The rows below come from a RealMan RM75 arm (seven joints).
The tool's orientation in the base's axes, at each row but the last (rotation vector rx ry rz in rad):
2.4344 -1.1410 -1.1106
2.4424 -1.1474 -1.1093
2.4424 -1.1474 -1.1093
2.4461 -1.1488 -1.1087
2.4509 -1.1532 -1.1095
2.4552 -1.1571 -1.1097
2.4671 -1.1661 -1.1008
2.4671 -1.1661 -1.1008
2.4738 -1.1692 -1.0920
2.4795 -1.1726 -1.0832
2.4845 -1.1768 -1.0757
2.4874 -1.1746 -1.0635
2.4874 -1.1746 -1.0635
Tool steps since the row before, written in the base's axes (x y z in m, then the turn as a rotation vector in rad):
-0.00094 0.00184 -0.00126 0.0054 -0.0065 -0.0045
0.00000 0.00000 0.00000 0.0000 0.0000 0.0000
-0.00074 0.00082 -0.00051 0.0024 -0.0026 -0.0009
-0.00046 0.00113 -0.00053 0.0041 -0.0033 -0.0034
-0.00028 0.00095 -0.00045 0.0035 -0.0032 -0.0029
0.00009 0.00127 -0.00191 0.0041 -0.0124 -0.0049
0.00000 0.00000 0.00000 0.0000 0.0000 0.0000
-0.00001 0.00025 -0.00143 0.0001 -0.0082 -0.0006
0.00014 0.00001 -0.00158 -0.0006 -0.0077 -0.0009
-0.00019 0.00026 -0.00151 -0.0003 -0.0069 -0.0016
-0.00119 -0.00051 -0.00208 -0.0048 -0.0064 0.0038
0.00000 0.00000 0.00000 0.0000 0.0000 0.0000
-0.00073 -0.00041 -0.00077 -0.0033 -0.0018 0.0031
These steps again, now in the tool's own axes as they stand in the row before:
-0.00106 -0.00132 0.00173 0.0094 -0.0009 -0.0015
0.00000 0.00000 0.00000 0.0000 0.0000 0.0000
-0.00063 -0.00038 0.00097 0.0034 -0.0001 -0.0014
-0.00073 -0.00075 0.00082 0.0059 -0.0017 -0.0009
-0.00057 -0.00069 0.00062 0.0054 -0.0012 -0.0009
0.00015 -0.00180 0.00142 0.0134 0.0037 -0.0010
0.00000 0.00000 0.00000 0.0000 0.0000 0.0000
0.00059 -0.00082 0.00104 0.0064 0.0052 -0.0007
0.00090 -0.00081 0.00102 0.0059 0.0051 0.0001
0.00054 -0.00074 0.00124 0.0058 0.0041 0.0005
0.00098 0.00012 0.00224 0.0006 0.0088 -0.0003
0.00000 0.00000 0.00000 0.0000 0.0000 0.0000
0.00039 0.00037 0.00100 -0.0017 0.0046 -0.0002

